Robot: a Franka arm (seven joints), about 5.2 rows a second.
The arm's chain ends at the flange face. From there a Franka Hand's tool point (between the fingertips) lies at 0.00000 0.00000 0.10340 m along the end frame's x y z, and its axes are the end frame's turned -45 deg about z.
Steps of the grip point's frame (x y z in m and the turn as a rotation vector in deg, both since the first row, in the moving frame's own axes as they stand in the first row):
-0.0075 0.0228 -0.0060 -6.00 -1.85 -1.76
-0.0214 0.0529 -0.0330 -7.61 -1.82 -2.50
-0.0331 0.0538 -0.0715 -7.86 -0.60 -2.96
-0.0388 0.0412 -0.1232 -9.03 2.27 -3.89
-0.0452 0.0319 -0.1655 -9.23 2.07 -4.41
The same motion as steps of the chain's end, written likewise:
0.0054 0.0115 -0.0054 -5.55 2.93 -1.76
0.0146 0.0407 -0.0320 -6.67 4.09 -2.50
0.0051 0.0509 -0.0705 -5.98 5.13 -2.96
-0.0129 0.0485 -0.1218 -4.78 7.99 -3.89
-0.0241 0.0460 -0.1641 -5.06 7.99 -4.41

